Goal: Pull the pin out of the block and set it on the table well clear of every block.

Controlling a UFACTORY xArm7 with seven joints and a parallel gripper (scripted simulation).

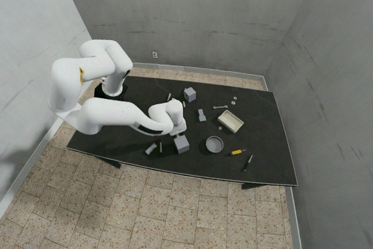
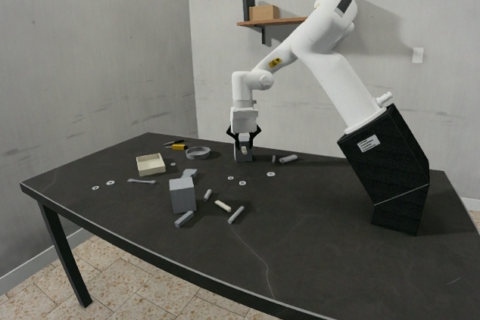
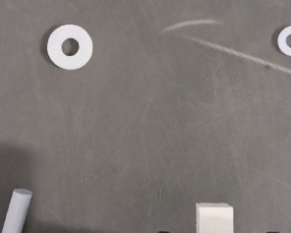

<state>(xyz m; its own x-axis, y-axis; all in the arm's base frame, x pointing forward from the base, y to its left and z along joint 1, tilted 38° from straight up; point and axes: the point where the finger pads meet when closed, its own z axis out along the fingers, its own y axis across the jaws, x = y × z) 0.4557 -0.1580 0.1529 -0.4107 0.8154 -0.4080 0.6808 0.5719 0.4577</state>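
My gripper is now 1 cm short of the short cream pin, 1 cm to the left of it and 3 cm above it. From my hand the other things lie so: round grey dish 24 cm ahead, 2 cm to the right, 8 cm below; then short grey cylinder 16 cm behind, 10 cm to the right, 8 cm below; then cream tray 36 cm ahead, 17 cm to the left, 8 cm below.
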